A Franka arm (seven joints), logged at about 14 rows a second.
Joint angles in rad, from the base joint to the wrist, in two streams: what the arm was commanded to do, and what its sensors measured. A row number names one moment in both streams.
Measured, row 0:
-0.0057 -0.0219 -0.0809 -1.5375 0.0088 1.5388 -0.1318
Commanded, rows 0 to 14:
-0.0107 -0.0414 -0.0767 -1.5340 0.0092 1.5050 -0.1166
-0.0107 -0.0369 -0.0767 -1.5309 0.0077 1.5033 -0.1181
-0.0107 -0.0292 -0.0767 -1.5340 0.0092 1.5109 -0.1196
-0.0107 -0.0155 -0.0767 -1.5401 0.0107 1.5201 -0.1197
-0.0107 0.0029 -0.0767 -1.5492 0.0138 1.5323 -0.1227
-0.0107 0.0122 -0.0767 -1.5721 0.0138 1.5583 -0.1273
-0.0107 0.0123 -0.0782 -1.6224 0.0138 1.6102 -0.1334
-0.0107 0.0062 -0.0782 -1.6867 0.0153 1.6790 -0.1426
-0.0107 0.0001 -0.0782 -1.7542 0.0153 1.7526 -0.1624
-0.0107 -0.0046 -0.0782 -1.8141 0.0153 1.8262 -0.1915
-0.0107 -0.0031 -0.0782 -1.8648 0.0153 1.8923 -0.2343
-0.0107 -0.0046 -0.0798 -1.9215 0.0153 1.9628 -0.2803
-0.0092 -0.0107 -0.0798 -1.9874 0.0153 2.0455 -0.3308
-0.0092 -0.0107 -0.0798 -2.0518 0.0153 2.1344 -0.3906
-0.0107 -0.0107 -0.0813 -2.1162 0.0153 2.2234 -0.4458
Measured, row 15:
-0.0064 0.0283 -0.0810 -1.9838 0.0098 2.0902 -0.3458
